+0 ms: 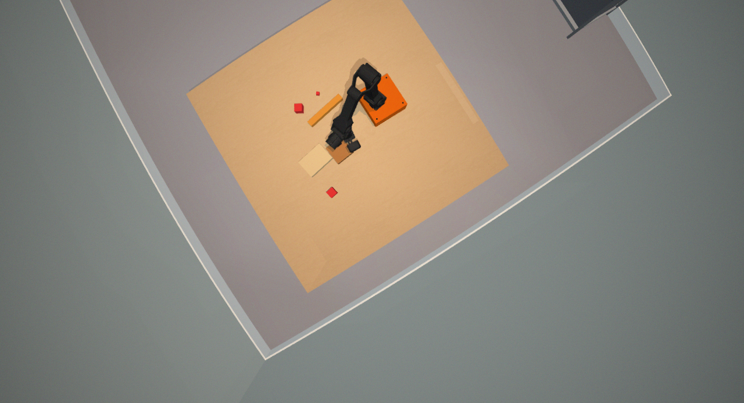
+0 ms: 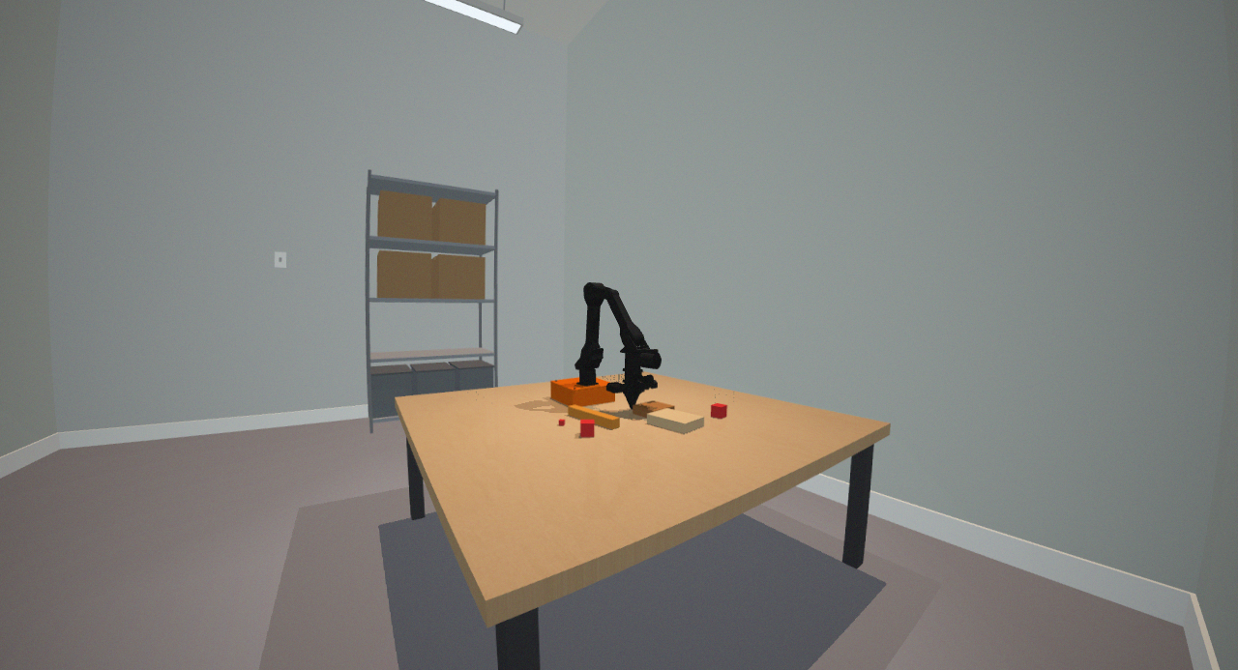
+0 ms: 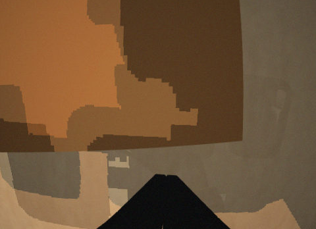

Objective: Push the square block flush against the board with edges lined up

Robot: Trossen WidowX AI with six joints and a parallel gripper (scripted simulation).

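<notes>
My gripper tip is now 8 cm short of the brown square block, 2 cm to the right of it and 1 cm below it. Round my gripper tip: tiny red cube 29 cm to the right, 3 cm behind; then pale slab 21 cm ahead, 2 cm to the right, 1 cm above; then long orange board 19 cm to the right, 1 cm above.
</notes>
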